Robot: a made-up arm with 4 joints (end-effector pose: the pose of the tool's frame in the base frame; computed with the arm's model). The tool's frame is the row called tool.
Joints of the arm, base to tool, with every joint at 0 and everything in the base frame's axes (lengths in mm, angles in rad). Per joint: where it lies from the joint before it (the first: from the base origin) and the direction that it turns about. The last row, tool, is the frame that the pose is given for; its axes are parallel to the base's.
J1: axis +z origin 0 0 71.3
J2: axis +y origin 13.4 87.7 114
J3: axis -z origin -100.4 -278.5 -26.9
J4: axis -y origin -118.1 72 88.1
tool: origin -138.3 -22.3 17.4
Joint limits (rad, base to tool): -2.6..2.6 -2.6..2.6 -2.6..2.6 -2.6..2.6
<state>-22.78 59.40 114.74 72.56</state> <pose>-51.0 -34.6 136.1 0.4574 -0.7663 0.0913 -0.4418</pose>
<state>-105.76 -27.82 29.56 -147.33</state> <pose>-117.3 141.5 260.2 0.2853 0.8199 0.3009 -0.3949</pose>
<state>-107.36 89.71 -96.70 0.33</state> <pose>-457.8 48.2 305.5 0.7054 0.6896 -0.1490 -0.0678</pose>
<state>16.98 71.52 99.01 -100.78</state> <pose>212.9 -65.0 284.2 0.1518 0.0943 0.6692 -0.7213</pose>
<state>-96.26 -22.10 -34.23 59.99</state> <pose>-235.6 269.1 27.9 0.6884 -0.4036 -0.4900 -0.3510</pose>
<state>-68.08 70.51 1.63 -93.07</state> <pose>-77.6 -178.1 432.7 0.1105 0.5563 0.8185 -0.0915</pose>
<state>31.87 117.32 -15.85 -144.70</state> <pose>224.6 -27.2 224.2 0.6617 0.2366 -0.7097 0.0496</pose>
